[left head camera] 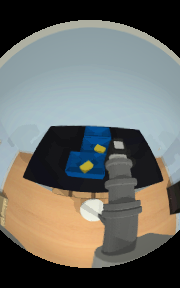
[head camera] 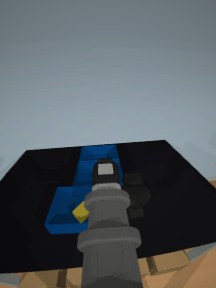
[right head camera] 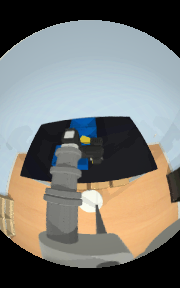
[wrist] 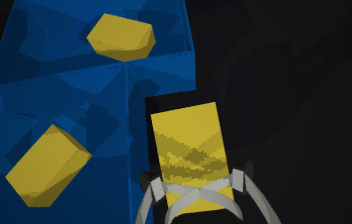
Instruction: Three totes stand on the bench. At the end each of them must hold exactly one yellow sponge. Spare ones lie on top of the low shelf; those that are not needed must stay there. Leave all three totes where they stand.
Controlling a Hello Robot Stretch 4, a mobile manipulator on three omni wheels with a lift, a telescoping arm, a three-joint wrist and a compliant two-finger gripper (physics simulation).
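Places are measured from the robot's base along level axes (x ahead, y left, z up), in millimetres.
Pixels of known places: gripper, fingertip midpoint: (wrist: pixel 195 171); robot's base at its link origin: (left head camera: pixel 92 209) (right head camera: pixel 90 200).
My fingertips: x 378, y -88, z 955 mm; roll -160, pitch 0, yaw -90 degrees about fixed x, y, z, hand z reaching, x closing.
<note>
For each thing: its top centre in the pictures, then the offset to it from my fingertips. Level surfaces: height alone.
- black bench at its surface level: 68 mm down
- middle tote at its top centre: (wrist: pixel 87 17) (head camera: pixel 98 172) (left head camera: pixel 96 144) (right head camera: pixel 80 135) 240 mm ahead, 131 mm left, 32 mm up
- far tote at its top centre: (head camera: pixel 99 151) (left head camera: pixel 97 130) (right head camera: pixel 82 122) 465 mm ahead, 131 mm left, 32 mm up
Three blue totes stand in a row on the black bench (head camera: pixel 165 200) (left head camera: pixel 47 160) (right head camera: pixel 130 150) (wrist: pixel 300 150). The near tote (head camera: pixel 60 200) (left head camera: pixel 75 158) holds a yellow sponge (head camera: pixel 80 212) (left head camera: pixel 86 166) (wrist: pixel 48 167). The middle tote (head camera: pixel 83 175) (left head camera: pixel 88 142) holds a yellow sponge (left head camera: pixel 100 148) (wrist: pixel 121 36). In the far tote (head camera: pixel 99 151) (left head camera: pixel 97 131) (right head camera: pixel 83 122) no sponge shows, though its inside is partly hidden. My gripper (wrist: pixel 195 171) is shut on another yellow sponge (wrist: pixel 190 130), beside the near tote's right wall in the wrist view. Its height above the bench is unclear.
Brown boxes (head camera: pixel 170 262) (right head camera: pixel 102 185) stand under the bench's front edge. A white disc (left head camera: pixel 91 210) (right head camera: pixel 91 201) shows near the arm. A slatted wooden piece (right head camera: pixel 6 217) is at the left edge; dark furniture (left head camera: pixel 175 197) (right head camera: pixel 173 185) is at the right.
</note>
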